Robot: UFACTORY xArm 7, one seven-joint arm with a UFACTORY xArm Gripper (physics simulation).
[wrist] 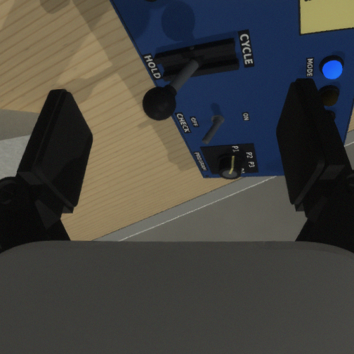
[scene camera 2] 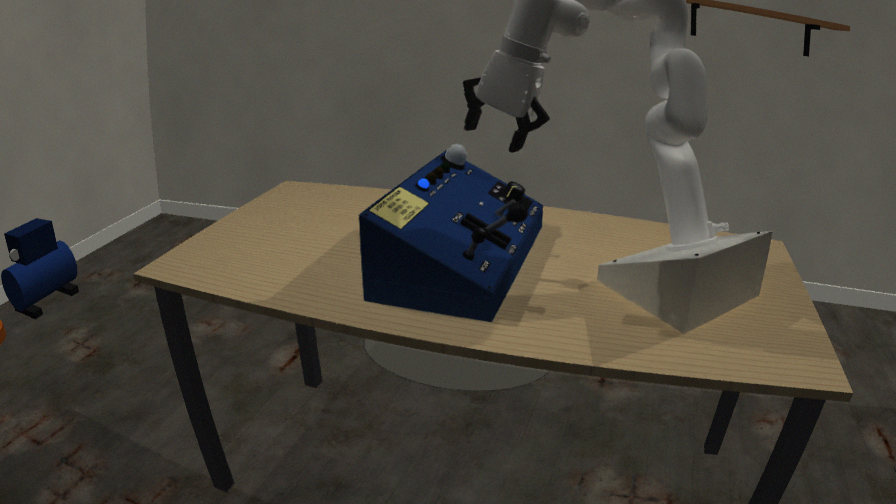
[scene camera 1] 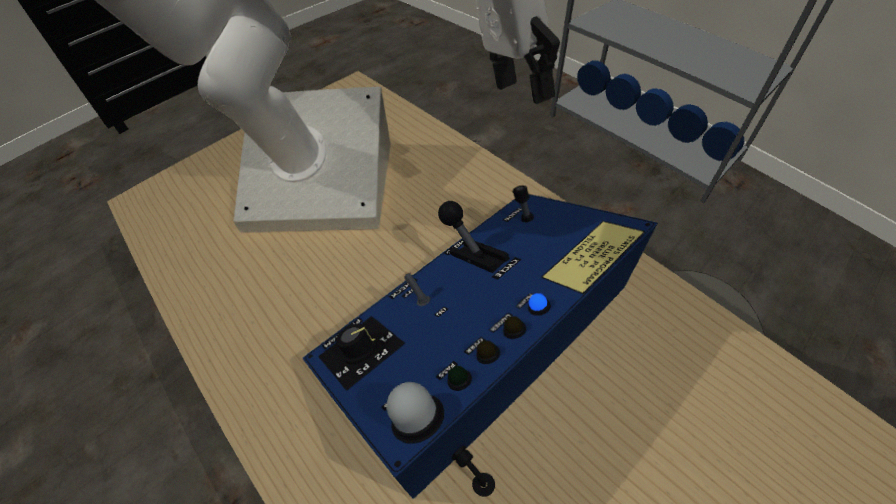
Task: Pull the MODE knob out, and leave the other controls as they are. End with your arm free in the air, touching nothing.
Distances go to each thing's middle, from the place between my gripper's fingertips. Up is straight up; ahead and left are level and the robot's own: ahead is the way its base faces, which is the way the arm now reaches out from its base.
The cycle lever [scene camera 1: 450,213] lies 19 cm below my hand, 12 cm to the right of it and 3 cm behind it.
